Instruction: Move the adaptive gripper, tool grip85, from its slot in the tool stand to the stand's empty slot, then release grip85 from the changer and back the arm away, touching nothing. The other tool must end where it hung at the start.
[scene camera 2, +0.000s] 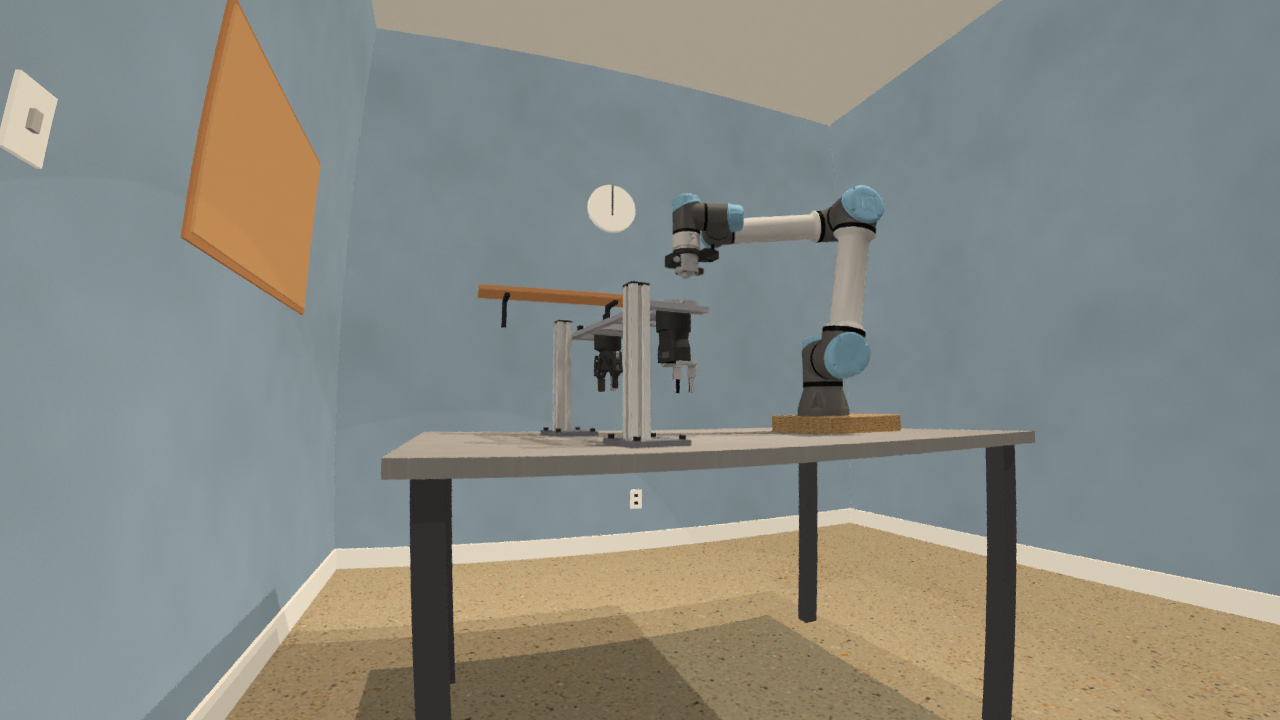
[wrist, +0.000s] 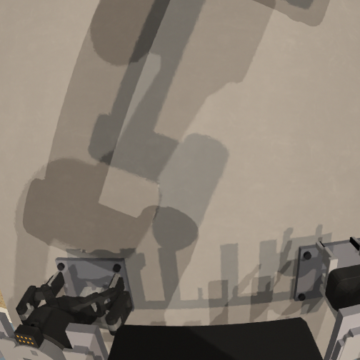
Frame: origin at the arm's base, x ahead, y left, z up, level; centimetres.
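Where they show: hand at its tool point: (scene camera 2: 686, 273); arm's base at its link origin: (scene camera 2: 823, 415).
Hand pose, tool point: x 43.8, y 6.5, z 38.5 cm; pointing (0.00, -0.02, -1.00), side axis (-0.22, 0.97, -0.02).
Things, the pixels of their top centre, and the offset from my tool point. "pt": a spot on its surface instead.
- adaptive gripper grip85 at its top centre: (scene camera 2: 609, 327) dx +19.2, dy -12.3, dz -13.3 cm
- far foot plate at a spot on its surface: (scene camera 2: 568, 432) pt dx +30.6, dy -7.2, dz -42.2 cm
The adaptive gripper grip85 (scene camera 2: 607, 343) (wrist: 50, 322), black with linked fingers spread apart, hangs in the far part of the tool stand (scene camera 2: 636, 358). The other tool, a parallel gripper (scene camera 2: 674, 335) (wrist: 345, 287) with a black body and pale fingers, hangs at the stand's near end. The arm's tool changer (scene camera 2: 687, 266) carries no gripper and points down, above the level of the stand's top and apart from it. A black part of the arm's tool end (wrist: 215, 345) covers the bottom middle of the wrist view. I cannot make out the empty slot.
The stand's near foot plate (scene camera 2: 648, 442) and far foot plate (scene camera 2: 568, 432) are bolted to the table (scene camera 2: 501, 465). The arm's base stands on a wooden block (scene camera 2: 836, 423) at the right. An orange shelf (scene camera 2: 546, 293) shows behind the stand. Arm shadows cross the tabletop.
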